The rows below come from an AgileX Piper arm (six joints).
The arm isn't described. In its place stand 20 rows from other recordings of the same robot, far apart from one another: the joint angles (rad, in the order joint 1, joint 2, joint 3, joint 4, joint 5, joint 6), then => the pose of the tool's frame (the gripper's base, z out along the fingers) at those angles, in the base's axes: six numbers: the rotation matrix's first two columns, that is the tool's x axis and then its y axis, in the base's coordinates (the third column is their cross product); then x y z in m.
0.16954 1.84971 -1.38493 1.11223 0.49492 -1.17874 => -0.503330, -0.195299, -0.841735, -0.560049, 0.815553, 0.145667, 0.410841, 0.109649, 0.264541
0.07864 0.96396 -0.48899 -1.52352 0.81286 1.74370 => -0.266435, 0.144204, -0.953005, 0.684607, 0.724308, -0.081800, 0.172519, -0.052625, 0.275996
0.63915 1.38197 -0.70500 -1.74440 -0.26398 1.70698 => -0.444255, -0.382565, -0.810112, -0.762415, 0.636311, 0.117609, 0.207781, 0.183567, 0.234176
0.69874 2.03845 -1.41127 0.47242 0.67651 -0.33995 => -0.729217, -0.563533, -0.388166, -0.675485, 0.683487, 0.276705, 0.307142, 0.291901, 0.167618
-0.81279 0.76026 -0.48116 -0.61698 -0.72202 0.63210 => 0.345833, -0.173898, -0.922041, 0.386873, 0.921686, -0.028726, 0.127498, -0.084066, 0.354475
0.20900 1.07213 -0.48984 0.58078 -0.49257 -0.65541 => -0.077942, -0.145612, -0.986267, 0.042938, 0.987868, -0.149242, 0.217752, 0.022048, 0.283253
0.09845 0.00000 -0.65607 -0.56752 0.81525 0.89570 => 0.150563, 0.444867, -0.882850, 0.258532, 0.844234, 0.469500, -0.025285, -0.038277, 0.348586
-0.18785 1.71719 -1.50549 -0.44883 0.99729 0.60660 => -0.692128, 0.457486, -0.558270, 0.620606, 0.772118, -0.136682, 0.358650, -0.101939, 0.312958
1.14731 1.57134 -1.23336 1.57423 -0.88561 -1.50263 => -0.123148, -0.159976, -0.979409, -0.260668, 0.957481, -0.123619, 0.205131, 0.283614, 0.349927
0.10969 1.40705 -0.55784 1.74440 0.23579 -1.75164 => -0.655147, -0.074505, -0.751819, -0.279978, 0.948214, 0.150010, 0.251369, 0.048749, 0.192283
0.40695 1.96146 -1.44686 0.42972 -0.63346 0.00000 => 0.082884, 0.401372, -0.912157, -0.201239, 0.903192, 0.379141, 0.438293, 0.164471, 0.299652
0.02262 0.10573 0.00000 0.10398 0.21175 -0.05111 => -0.229034, 0.045361, -0.972361, -0.032317, 0.998009, 0.054170, 0.062903, 0.003409, 0.187871
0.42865 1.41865 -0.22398 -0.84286 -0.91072 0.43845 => -0.212805, -0.242390, -0.946552, -0.876525, 0.475427, 0.075315, 0.154894, 0.129789, 0.164964
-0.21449 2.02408 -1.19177 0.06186 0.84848 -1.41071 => -0.404349, -0.913682, -0.041077, -0.914533, 0.403347, 0.030657, 0.348362, -0.071568, 0.115230
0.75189 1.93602 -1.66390 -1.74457 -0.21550 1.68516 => -0.109185, -0.186953, -0.976282, -0.826317, 0.562995, -0.015397, 0.333272, 0.337894, 0.328837
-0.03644 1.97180 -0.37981 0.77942 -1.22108 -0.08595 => -0.234081, 0.187525, -0.953960, 0.709309, 0.703995, -0.035661, 0.244646, -0.069048, 0.092071
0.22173 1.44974 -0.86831 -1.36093 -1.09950 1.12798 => -0.099377, -0.024501, -0.994748, -0.953609, 0.287845, 0.088178, 0.255500, 0.138889, 0.303679
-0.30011 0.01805 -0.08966 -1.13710 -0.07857 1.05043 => 0.162047, -0.139301, -0.976901, 0.242808, 0.965177, -0.097353, 0.051173, -0.009051, 0.245381
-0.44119 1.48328 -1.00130 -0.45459 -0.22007 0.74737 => -0.067239, 0.359521, -0.930711, 0.377170, 0.872762, 0.309887, 0.313467, -0.138384, 0.313871
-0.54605 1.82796 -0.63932 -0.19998 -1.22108 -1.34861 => -0.332937, -0.933880, -0.130463, 0.148886, 0.084558, -0.985232, 0.291709, -0.157394, 0.182695
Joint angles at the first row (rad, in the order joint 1, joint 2, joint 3, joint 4, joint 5, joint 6):
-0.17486, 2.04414, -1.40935, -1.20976, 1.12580, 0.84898
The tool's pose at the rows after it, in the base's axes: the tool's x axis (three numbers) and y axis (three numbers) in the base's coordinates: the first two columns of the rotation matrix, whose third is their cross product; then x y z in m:
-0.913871, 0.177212, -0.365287, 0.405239, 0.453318, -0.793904, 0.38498, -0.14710, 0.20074
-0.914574, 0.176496, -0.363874, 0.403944, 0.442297, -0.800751, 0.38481, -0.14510, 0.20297
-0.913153, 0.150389, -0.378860, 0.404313, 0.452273, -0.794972, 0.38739, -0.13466, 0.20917
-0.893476, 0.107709, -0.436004, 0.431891, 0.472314, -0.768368, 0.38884, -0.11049, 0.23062
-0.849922, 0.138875, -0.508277, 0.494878, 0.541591, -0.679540, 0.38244, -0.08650, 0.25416
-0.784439, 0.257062, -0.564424, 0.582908, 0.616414, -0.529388, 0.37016, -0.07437, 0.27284
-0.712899, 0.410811, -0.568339, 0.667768, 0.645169, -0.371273, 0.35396, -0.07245, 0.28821
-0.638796, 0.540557, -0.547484, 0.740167, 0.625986, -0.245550, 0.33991, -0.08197, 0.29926
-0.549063, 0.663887, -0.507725, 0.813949, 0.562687, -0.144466, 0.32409, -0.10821, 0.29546
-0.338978, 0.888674, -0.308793, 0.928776, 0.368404, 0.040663, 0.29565, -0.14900, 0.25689
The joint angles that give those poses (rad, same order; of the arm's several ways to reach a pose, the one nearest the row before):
-0.17485, 2.04413, -1.40936, -1.20980, 1.15519, 0.84897
-0.16831, 2.04171, -1.41091, -1.21489, 1.17157, 0.84898
-0.14188, 2.02620, -1.41095, -1.21488, 1.16974, 0.84896
-0.08159, 1.97139, -1.41089, -1.20659, 1.17419, 0.86015
-0.03019, 1.89379, -1.41142, -1.10968, 1.16620, 0.87071
-0.01892, 1.81524, -1.41141, -0.94796, 1.14630, 0.88909
-0.04132, 1.74209, -1.40923, -0.77072, 1.14623, 0.89618
-0.09578, 1.69023, -1.40918, -0.63353, 1.14620, 0.89606
-0.20372, 1.65838, -1.37149, -0.51981, 1.10591, 0.89670
-0.41472, 1.65811, -1.25260, -0.22571, 1.00963, 0.88203

